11 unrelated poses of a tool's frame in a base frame.
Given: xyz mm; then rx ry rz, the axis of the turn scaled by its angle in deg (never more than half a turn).
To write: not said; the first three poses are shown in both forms.
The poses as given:
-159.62 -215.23 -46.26 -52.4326 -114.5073 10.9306
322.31 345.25 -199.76 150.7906 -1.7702 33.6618
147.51 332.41 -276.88 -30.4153 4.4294 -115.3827
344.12 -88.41 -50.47 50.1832 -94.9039 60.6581
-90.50 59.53 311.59 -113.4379 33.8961 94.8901
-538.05 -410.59 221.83 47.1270 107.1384 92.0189
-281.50 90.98 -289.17 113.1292 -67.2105 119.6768
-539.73 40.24 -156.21 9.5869 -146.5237 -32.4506
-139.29 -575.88 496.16 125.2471 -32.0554 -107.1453
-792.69 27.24 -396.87 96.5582 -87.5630 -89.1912
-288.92 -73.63 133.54 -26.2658 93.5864 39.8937
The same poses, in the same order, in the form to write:
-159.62 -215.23 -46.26 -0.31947 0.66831 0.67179 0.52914 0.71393 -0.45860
322.31 345.25 -199.76 0.90944 0.07247 0.40946 -0.11502 -0.90243 0.41520
147.51 332.41 -276.88 -0.39426 -0.85589 0.33468 0.82772 -0.48895 -0.27535
344.12 -88.41 -50.47 -0.29253 -0.07411 0.95338 -0.89636 0.36854 -0.24639
-90.50 59.53 311.59 0.17055 -0.01789 -0.98519 -0.61035 -0.78684 -0.09137
-538.05 -410.59 221.83 -0.67017 0.74215 -0.00873 0.10341 0.10501 0.98908
-281.50 90.98 -289.17 -0.19055 -0.45549 0.86961 -0.50549 -0.71385 -0.48467
-539.73 40.24 -156.21 -0.86173 -0.22277 0.45585 -0.00946 0.90536 0.42455
-139.29 -575.88 496.16 0.12259 -0.41526 -0.90140 -0.14801 -0.90575 0.39714
-792.69 27.24 -396.87 -0.20666 -0.86512 -0.45700 -0.44099 -0.33459 0.83281
-288.92 -73.63 133.54 -0.18127 0.08607 -0.97966 -0.64718 0.73962 0.18473

